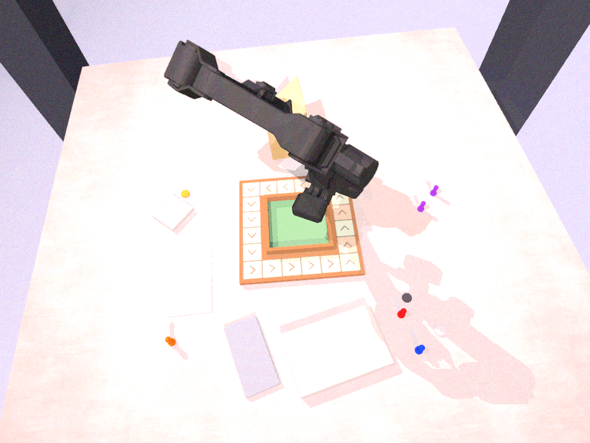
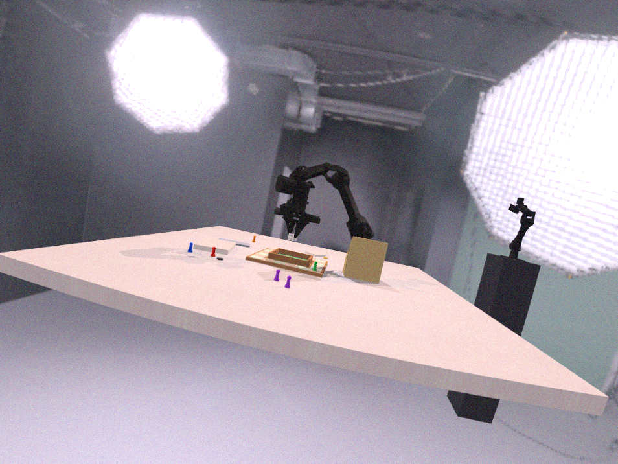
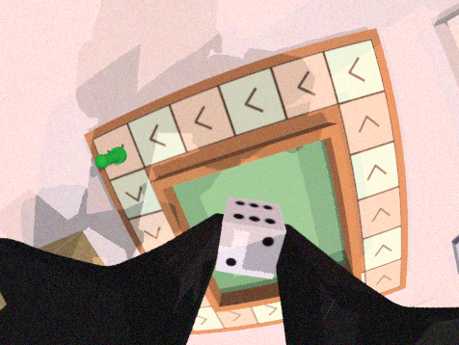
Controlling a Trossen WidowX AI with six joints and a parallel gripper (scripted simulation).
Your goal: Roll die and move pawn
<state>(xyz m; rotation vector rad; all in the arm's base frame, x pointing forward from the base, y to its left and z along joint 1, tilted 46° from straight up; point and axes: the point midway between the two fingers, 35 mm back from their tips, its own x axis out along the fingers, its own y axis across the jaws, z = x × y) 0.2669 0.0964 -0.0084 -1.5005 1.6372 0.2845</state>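
Now: the green pawn 11 cm behind my gripper tip, 5 cm to the left of it and 8 cm below it. Round my gripper tip: white die right at my gripper tip; dice tray 6 cm to the right, 10 cm below; dark disc 20 cm ahead, 17 cm to the left, 11 cm below.
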